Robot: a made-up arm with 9 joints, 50 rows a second.
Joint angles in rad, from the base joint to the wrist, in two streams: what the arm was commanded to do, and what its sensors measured. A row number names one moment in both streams.
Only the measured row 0 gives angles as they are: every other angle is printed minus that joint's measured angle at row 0.
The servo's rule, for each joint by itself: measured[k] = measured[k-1] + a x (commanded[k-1-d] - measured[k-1]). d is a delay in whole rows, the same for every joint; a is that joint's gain. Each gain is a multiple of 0.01, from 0.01 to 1. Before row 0 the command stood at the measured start. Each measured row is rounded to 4 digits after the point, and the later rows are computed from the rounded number. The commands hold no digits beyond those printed.
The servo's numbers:
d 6
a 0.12 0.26 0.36 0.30 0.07 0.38 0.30 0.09 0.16
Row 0, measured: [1.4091 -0.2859 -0.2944 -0.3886 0.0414 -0.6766 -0.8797 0.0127 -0.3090]
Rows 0 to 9, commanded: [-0.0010 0.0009 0.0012 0.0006 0.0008 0.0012 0.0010 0.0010 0.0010]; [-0.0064 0.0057 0.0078 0.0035 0.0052 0.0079 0.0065 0.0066 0.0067]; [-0.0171 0.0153 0.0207 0.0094 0.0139 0.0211 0.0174 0.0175 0.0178]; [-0.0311 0.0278 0.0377 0.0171 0.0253 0.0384 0.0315 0.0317 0.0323]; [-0.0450 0.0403 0.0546 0.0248 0.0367 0.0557 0.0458 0.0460 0.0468]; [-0.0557 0.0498 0.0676 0.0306 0.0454 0.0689 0.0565 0.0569 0.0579]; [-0.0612 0.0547 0.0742 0.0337 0.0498 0.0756 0.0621 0.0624 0.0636]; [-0.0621 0.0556 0.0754 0.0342 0.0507 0.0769 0.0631 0.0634 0.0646]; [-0.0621 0.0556 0.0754 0.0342 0.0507 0.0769 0.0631 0.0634 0.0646]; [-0.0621 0.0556 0.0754 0.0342 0.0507 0.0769 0.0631 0.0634 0.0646]
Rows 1 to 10, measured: [0.0000 0.0000 0.0000 0.0000 0.0000 0.0000 0.0000 0.0000 0.0000]; [0.0000 0.0000 0.0000 0.0000 0.0000 0.0000 0.0000 0.0000 0.0000]; [0.0000 0.0000 0.0000 0.0000 0.0000 0.0000 0.0000 0.0000 0.0000]; [0.0000 0.0000 0.0000 0.0000 0.0000 0.0000 0.0000 0.0000 0.0000]; [0.0000 0.0000 0.0000 0.0000 0.0000 0.0000 0.0000 0.0000 0.0000]; [0.0000 0.0000 0.0000 0.0000 0.0000 0.0000 0.0000 0.0000 0.0000]; [-0.0001 0.0002 0.0004 0.0002 0.0001 0.0005 0.0003 0.0001 0.0002]; [-0.0009 0.0016 0.0031 0.0012 0.0005 0.0033 0.0022 0.0007 0.0012]; [-0.0028 0.0052 0.0094 0.0037 0.0014 0.0101 0.0068 0.0022 0.0039]; [-0.0062 0.0111 0.0196 0.0077 0.0031 0.0209 0.0142 0.0049 0.0084]
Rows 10 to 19, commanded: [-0.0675 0.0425 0.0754 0.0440 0.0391 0.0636 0.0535 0.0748 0.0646]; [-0.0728 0.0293 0.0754 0.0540 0.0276 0.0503 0.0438 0.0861 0.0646]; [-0.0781 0.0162 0.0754 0.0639 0.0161 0.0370 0.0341 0.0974 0.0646]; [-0.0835 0.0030 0.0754 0.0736 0.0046 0.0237 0.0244 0.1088 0.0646]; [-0.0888 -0.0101 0.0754 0.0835 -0.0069 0.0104 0.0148 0.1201 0.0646]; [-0.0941 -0.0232 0.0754 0.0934 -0.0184 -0.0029 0.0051 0.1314 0.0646]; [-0.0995 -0.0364 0.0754 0.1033 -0.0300 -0.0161 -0.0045 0.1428 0.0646]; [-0.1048 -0.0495 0.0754 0.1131 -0.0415 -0.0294 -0.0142 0.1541 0.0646]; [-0.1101 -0.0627 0.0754 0.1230 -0.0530 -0.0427 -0.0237 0.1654 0.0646]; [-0.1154 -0.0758 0.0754 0.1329 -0.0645 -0.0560 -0.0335 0.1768 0.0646]
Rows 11 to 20, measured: [-0.0109 0.0187 0.0322 0.0128 0.0055 0.0341 0.0237 0.0086 0.0145]; [-0.0163 0.0268 0.0449 0.0181 0.0083 0.0473 0.0335 0.0129 0.0214]; [-0.0217 0.0341 0.0554 0.0228 0.0112 0.0581 0.0421 0.0174 0.0282]; [-0.0265 0.0397 0.0626 0.0262 0.0140 0.0652 0.0484 0.0215 0.0340]; [-0.0308 0.0438 0.0672 0.0286 0.0166 0.0696 0.0528 0.0253 0.0389]; [-0.0346 0.0469 0.0702 0.0303 0.0190 0.0724 0.0559 0.0287 0.0430]; [-0.0385 0.0458 0.0721 0.0344 0.0204 0.0691 0.0552 0.0328 0.0465]; [-0.0426 0.0415 0.0733 0.0403 0.0209 0.0620 0.0518 0.0376 0.0494]; [-0.0469 0.0349 0.0741 0.0474 0.0206 0.0525 0.0465 0.0430 0.0518]; [-0.0513 0.0266 0.0746 0.0553 0.0195 0.0416 0.0399 0.0489 0.0538]
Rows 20 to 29, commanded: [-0.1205 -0.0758 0.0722 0.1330 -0.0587 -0.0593 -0.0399 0.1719 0.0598]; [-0.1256 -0.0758 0.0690 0.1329 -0.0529 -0.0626 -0.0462 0.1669 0.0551]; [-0.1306 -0.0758 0.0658 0.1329 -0.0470 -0.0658 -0.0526 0.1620 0.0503]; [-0.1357 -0.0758 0.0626 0.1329 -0.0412 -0.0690 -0.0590 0.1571 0.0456]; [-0.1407 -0.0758 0.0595 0.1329 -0.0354 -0.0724 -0.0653 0.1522 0.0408]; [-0.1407 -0.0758 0.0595 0.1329 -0.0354 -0.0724 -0.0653 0.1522 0.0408]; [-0.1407 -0.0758 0.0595 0.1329 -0.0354 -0.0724 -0.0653 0.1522 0.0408]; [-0.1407 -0.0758 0.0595 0.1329 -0.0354 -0.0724 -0.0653 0.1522 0.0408]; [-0.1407 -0.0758 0.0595 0.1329 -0.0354 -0.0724 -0.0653 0.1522 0.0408]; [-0.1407 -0.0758 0.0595 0.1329 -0.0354 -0.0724 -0.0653 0.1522 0.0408]
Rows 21 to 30, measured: [-0.0558 0.0171 0.0749 0.0638 0.0177 0.0297 0.0324 0.0553 0.0555]; [-0.0604 0.0066 0.0751 0.0727 0.0152 0.0173 0.0242 0.0621 0.0570]; [-0.0651 -0.0046 0.0752 0.0819 0.0120 0.0046 0.0156 0.0694 0.0582]; [-0.0699 -0.0163 0.0753 0.0913 0.0083 -0.0083 0.0067 0.0770 0.0592]; [-0.0747 -0.0284 0.0753 0.1008 0.0040 -0.0214 -0.0024 0.0850 0.0601]; [-0.0796 -0.0407 0.0753 0.1104 -0.0008 -0.0345 -0.0117 0.0933 0.0608]; [-0.0845 -0.0498 0.0742 0.1172 -0.0049 -0.0439 -0.0202 0.1004 0.0606]; [-0.0894 -0.0566 0.0723 0.1219 -0.0083 -0.0510 -0.0280 0.1064 0.0597]; [-0.0943 -0.0616 0.0700 0.1252 -0.0110 -0.0566 -0.0354 0.1114 0.0582]; [-0.0993 -0.0653 0.0673 0.1275 -0.0131 -0.0613 -0.0425 0.1155 0.0562]
